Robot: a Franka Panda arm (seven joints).
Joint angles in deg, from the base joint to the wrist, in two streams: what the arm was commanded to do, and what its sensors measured. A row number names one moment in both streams.
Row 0, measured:
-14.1 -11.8 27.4 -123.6 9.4 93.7 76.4
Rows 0 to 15, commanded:
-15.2 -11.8 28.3 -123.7 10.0 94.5 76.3
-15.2 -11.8 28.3 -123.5 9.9 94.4 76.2
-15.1 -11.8 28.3 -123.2 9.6 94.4 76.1
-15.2 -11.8 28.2 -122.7 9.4 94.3 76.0
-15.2 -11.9 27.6 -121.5 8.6 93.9 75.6
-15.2 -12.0 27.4 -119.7 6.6 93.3 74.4
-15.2 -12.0 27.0 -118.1 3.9 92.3 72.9
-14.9 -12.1 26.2 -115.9 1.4 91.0 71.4
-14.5 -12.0 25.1 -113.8 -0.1 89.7 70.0
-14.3 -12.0 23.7 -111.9 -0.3 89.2 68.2
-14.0 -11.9 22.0 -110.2 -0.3 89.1 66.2
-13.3 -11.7 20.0 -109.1 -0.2 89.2 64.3
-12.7 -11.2 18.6 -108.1 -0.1 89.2 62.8
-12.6 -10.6 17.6 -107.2 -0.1 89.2 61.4
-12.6 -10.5 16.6 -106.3 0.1 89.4 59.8
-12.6 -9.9 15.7 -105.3 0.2 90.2 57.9
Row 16, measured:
-13.7 -12.2 18.3 -109.1 0.8 90.6 62.0
